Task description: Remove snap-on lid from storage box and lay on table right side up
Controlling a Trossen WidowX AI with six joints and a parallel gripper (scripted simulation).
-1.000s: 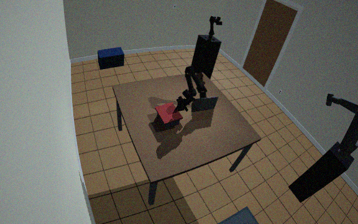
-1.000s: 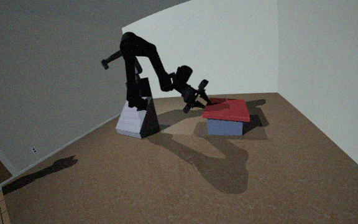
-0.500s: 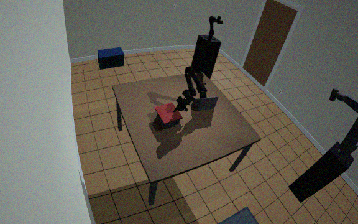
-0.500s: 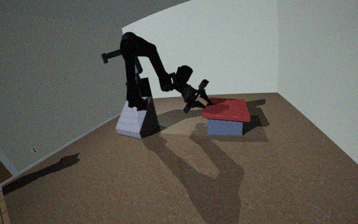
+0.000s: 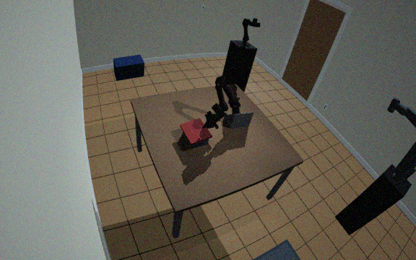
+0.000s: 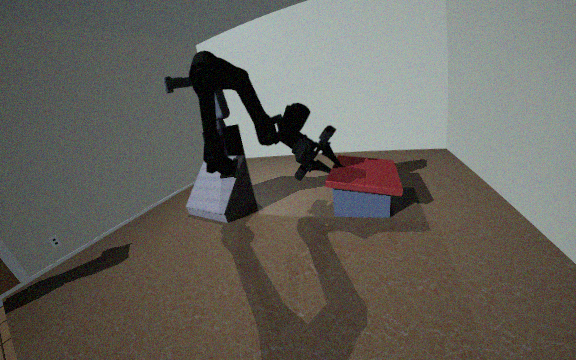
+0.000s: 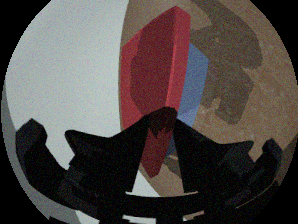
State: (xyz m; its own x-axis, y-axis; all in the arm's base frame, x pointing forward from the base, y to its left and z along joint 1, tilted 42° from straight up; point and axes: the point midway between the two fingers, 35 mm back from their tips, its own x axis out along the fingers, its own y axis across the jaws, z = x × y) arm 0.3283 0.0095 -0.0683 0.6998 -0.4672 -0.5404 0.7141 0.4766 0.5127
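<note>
My gripper tip is 8 cm short of the red lid. Also, from my gripper tip: storage box (7 cm ahead, 6 cm below).
</note>
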